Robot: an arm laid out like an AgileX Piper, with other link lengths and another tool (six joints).
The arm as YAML. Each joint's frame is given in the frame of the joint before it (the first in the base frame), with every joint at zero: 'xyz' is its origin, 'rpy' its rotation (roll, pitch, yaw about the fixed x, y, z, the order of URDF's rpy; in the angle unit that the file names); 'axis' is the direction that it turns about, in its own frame. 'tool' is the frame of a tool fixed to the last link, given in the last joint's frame.
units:
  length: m
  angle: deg
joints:
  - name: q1
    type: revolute
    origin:
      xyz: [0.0, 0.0, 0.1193]
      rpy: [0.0, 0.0, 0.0]
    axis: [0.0, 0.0, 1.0]
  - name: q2
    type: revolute
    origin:
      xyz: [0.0, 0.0, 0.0]
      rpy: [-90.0, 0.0, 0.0]
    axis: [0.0, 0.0, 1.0]
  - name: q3
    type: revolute
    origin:
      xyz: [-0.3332, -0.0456, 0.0]
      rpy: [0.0, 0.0, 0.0]
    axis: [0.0, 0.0, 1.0]
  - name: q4
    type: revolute
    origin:
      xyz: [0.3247, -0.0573, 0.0]
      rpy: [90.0, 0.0, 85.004]
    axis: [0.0, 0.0, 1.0]
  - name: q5
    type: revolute
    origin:
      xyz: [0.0, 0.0, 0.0]
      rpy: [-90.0, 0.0, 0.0]
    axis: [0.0, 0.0, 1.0]
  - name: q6
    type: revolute
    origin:
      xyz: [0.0, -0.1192, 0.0]
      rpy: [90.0, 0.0, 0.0]
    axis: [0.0, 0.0, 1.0]
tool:
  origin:
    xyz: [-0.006, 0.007, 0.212]
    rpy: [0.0, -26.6, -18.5]
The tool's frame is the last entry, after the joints.
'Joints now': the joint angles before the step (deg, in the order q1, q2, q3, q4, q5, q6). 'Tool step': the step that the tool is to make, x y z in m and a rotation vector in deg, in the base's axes. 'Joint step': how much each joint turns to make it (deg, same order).
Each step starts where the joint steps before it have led.
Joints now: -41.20, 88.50, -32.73, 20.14, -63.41, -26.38
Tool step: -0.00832, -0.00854, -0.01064, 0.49, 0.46, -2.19
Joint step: 0.00, 1.48, 0.00, 2.21, -1.23, -1.03
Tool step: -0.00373, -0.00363, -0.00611, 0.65, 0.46, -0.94
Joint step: 0.01, 0.34, -0.01, 1.14, 0.23, -0.63
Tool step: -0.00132, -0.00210, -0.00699, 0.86, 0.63, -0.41
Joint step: -0.01, 0.19, 0.02, 0.65, 0.74, -0.43
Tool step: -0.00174, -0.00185, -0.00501, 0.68, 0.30, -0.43
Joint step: 0.01, 0.16, 0.01, 0.65, 0.46, -0.25
